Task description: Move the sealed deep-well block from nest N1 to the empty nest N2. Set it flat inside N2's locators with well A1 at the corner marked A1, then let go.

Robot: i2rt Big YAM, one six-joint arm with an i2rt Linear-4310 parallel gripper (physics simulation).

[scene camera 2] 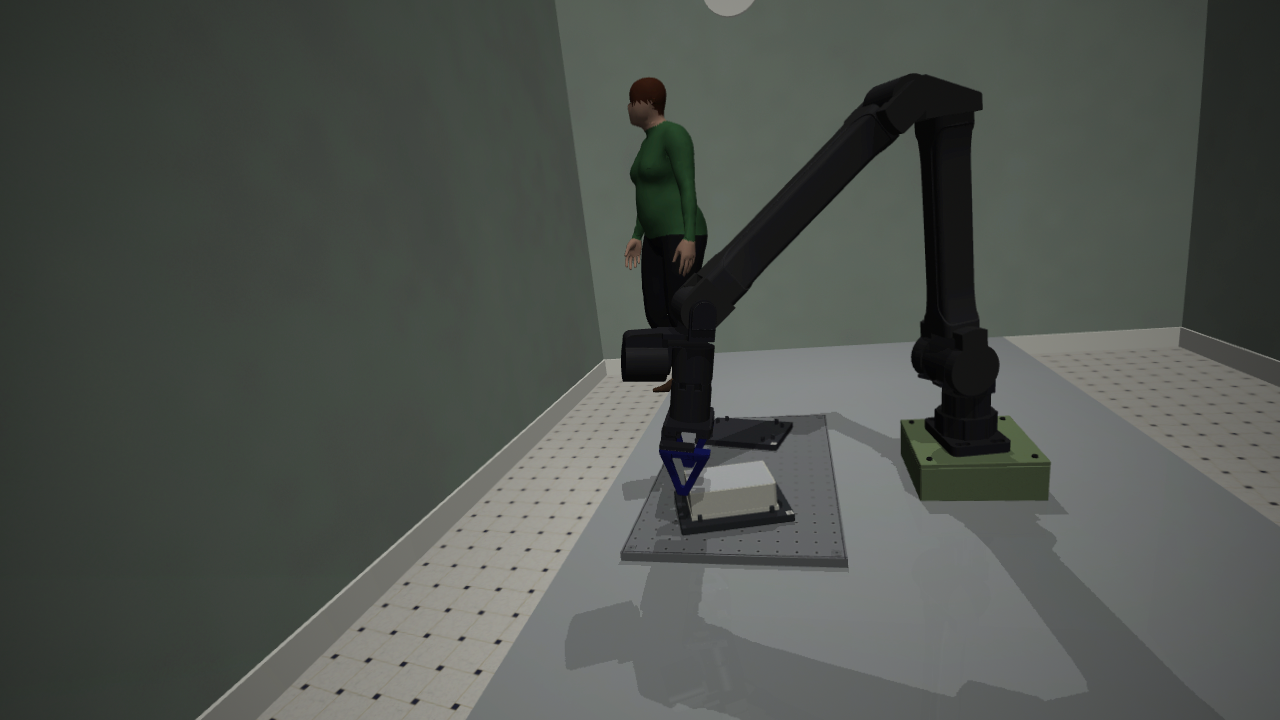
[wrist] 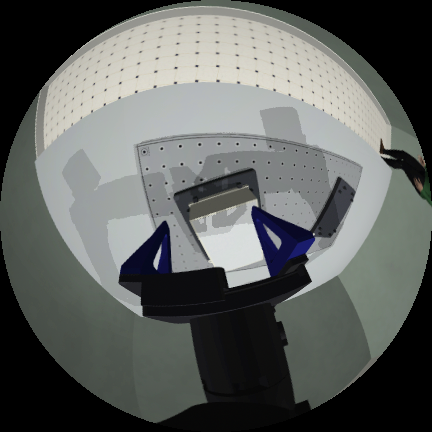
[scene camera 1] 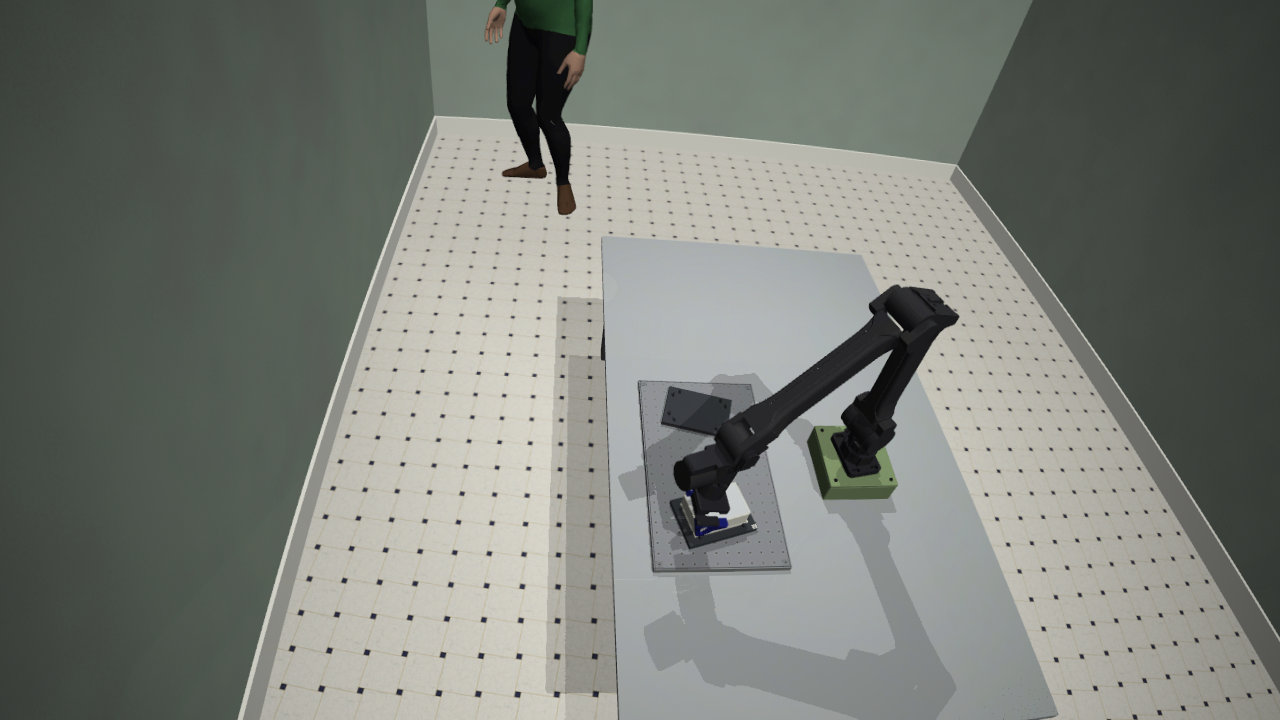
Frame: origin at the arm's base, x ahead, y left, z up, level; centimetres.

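Seen in the pictures: gripper, fingertip midpoint: (scene camera 2: 685, 480) (wrist: 209, 216) (scene camera 1: 693, 515); arm's base, link origin: (scene camera 2: 965, 438) (scene camera 1: 854, 454).
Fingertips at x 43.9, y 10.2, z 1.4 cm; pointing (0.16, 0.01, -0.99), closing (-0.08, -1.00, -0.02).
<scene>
Pixels of each thing's top centre, then the offset from my fingertips to it. Level surfaces: height alone.
- sealed deep-well block, top centre: (wrist: 233, 244) (scene camera 2: 728, 476) (scene camera 1: 717, 504) dy -2.4, dx -6.3, dz -1.0 cm
- dark nest N1, top centre: (scene camera 2: 730, 495) (wrist: 229, 230) (scene camera 1: 714, 511) dy -2.4, dx -6.3, dz -4.2 cm
- dark nest N2, top centre: (scene camera 2: 743, 425) (scene camera 1: 698, 407) (wrist: 338, 214) dy -31.5, dx -10.8, dz -4.2 cm
- grey perforated plate, top centre: (scene camera 2: 743, 469) (wrist: 290, 219) (scene camera 1: 708, 465) dy -15.7, dx -9.3, dz -6.3 cm
- table, surface height: dz -7.7 cm
The sealed deep-well block (scene camera 1: 735, 508) (scene camera 2: 733, 494) (wrist: 235, 247), white on top with beige sides, sits in the dark nest N1 (scene camera 1: 726, 538) (scene camera 2: 738, 522) (wrist: 215, 184). The dark nest N2 (scene camera 1: 696, 410) (scene camera 2: 750, 433) (wrist: 336, 207) is empty and lies farther back, turned at a different angle. My gripper (scene camera 2: 686, 481) (wrist: 209, 216) is open, pointing down with its blue fingers at the block's far-left end in scene camera 2. In the wrist view, the right finger overlaps the block's edge and the left finger stands apart from it. Well A1 and the corner lettering are unreadable.
Both nests stand on a grey perforated plate (scene camera 1: 769, 546) (scene camera 2: 810, 541) (wrist: 172, 155) on the table (scene camera 1: 716, 295) (scene camera 2: 501, 689). The arm's green base block (scene camera 1: 854, 488) (scene camera 2: 984, 483) stands to the right. A person (scene camera 1: 537, 80) (scene camera 2: 664, 179) stands beyond the table.
</scene>
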